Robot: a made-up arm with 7 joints.
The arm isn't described. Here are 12 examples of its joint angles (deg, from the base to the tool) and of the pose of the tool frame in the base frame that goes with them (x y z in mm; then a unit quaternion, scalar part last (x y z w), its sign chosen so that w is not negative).
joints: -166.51 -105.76 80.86 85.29 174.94 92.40 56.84
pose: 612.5 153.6 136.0 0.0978 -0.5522 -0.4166 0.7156
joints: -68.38 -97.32 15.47 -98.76 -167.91 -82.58 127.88
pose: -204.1 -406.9 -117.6 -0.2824 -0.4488 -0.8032 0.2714
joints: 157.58 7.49 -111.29 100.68 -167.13 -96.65 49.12
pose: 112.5 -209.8 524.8 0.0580 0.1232 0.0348 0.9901
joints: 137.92 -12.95 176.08 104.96 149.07 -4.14 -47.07
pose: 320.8 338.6 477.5 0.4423 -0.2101 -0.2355 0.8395
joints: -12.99 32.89 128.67 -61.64 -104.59 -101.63 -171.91
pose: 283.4 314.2 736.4 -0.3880 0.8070 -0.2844 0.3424
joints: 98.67 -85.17 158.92 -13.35 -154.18 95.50 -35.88
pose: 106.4 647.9 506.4 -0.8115 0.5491 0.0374 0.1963
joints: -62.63 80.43 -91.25 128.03 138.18 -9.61 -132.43
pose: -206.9 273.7 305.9 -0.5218 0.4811 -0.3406 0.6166
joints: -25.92 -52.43 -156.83 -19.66 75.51 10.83 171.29
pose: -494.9 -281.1 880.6 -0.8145 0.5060 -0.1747 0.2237
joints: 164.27 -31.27 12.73 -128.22 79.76 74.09 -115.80
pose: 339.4 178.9 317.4 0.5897 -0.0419 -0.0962 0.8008
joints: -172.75 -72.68 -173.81 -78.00 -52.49 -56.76 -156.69
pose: 296.7 -79.0 761.5 -0.1883 0.8638 0.2052 0.4198
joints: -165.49 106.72 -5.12 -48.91 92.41 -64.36 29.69
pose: -703.1 111.3 338.3 -0.6010 -0.5253 -0.5947 0.0958
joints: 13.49 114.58 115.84 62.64 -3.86 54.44 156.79
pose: 430.1 -463.8 211.7 -0.8532 0.1424 -0.1900 0.4644
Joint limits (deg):
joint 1: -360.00..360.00
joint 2: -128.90..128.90
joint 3: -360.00..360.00
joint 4: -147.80..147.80
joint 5: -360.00..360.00
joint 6: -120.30..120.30
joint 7: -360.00..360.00
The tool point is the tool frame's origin. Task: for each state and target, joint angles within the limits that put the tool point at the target. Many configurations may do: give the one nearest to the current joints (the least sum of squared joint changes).
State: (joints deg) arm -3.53 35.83 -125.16 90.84 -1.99 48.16 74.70
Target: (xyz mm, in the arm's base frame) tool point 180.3 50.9 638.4
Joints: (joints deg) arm 23.90 70.91 -153.99 99.18 -11.70 64.04 74.70
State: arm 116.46 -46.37 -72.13 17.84 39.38 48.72 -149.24
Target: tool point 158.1 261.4 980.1
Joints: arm 102.85 -33.77 -62.61 14.67 43.98 60.05 -149.24
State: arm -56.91 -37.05 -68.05 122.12 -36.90 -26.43 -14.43
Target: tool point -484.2 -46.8 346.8
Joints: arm -57.66 -65.46 -102.66 112.08 -33.03 -21.23 -14.43
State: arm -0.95 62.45 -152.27 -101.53 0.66 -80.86 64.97
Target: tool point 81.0 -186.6 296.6
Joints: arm 23.32 47.36 -130.72 -131.67 14.45 -84.90 64.97
